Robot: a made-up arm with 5 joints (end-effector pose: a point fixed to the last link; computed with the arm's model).
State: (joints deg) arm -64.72 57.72 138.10 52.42 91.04
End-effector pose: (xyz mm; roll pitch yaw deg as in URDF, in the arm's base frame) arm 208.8 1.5 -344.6 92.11 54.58 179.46
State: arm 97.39 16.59 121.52 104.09 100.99
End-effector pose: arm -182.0 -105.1 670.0 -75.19 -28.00 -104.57
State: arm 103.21 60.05 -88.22 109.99 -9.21
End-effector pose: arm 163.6 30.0 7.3 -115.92 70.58 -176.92
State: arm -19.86 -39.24 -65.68 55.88 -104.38
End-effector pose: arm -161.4 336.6 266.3 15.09 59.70 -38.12
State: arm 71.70 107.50 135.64 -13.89 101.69
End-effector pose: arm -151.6 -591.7 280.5 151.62 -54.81 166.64
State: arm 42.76 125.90 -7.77 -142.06 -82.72
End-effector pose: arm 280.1 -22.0 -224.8 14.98 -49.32 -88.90
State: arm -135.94 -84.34 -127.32 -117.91 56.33
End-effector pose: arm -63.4 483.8 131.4 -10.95 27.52 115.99
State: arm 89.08 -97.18 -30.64 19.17 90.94
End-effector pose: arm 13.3 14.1 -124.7 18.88 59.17 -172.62
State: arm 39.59 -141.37 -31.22 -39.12 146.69
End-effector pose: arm -405.2 -29.8 -171.6 127.83 43.26 33.07
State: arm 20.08 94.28 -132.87 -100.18 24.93
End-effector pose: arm 79.9 -419.2 31.5 -1.89 -29.61 -109.17
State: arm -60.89 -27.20 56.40 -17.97 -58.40
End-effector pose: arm 273.1 341.6 37.6 30.37 -9.34 -85.46
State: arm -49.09 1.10 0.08 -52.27 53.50
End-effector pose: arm 258.5 164.6 271.2 5.31 -65.60 25.45
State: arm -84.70 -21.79 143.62 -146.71 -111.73
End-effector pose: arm -4.0 523.1 -102.1 129.34 -44.15 -88.23
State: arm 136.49 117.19 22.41 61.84 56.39
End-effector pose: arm -299.2 -86.7 236.0 -47.51 29.22 -156.96
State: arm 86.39 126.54 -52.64 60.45 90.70
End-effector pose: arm 16.4 -267.2 -253.4 64.45 38.82 -33.81
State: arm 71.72 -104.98 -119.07 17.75 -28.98
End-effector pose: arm -377.8 -211.1 93.6 20.99 9.71 86.01
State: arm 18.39 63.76 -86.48 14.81 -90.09
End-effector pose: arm 414.6 109.4 -45.3 -83.00 23.45 -167.57
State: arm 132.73 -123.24 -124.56 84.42 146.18
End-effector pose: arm -389.2 -521.6 545.1 -146.26 -50.71 85.18
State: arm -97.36 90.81 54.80 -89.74 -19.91
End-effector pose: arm -30.3 295.9 437.4 98.70 -34.70 -4.01
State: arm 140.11 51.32 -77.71 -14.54 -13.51
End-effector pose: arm 345.3 -227.0 287.2 -49.75 -56.42 -35.44
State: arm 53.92 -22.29 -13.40 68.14 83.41
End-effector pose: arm 108.0 -219.7 -331.0 46.68 46.25 90.70
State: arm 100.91 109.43 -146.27 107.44 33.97
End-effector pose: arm 458.6 -161.8 282.5 88.71 -2.38 -4.67
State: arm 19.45 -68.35 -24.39 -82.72 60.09
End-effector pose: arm -282.3 60.6 167.8 -145.09 -8.15 137.35
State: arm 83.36 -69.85 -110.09 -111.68 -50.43
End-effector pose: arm -231.4 -168.4 444.9 116.89 -13.10 -35.85
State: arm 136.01 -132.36 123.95 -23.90 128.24
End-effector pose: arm -65.9 243.1 241.7 130.25 -30.13 28.61
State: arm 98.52 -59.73 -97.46 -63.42 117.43
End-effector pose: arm -149.0 155.3 447.8 -53.75 19.47 164.88
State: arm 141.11 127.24 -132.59 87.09 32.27
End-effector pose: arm 427.8 -288.9 466.3 48.68 -18.51 -38.52
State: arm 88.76 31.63 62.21 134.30 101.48
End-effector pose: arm -411.1 -296.9 274.8 -41.07 36.81 -112.12
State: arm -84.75 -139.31 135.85 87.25 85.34
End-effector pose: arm 2.3 395.1 -332.2 82.06 46.39 -53.35
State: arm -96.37 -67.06 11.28 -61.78 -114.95
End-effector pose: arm 13.0 21.4 516.4 -64.34 68.04 75.34
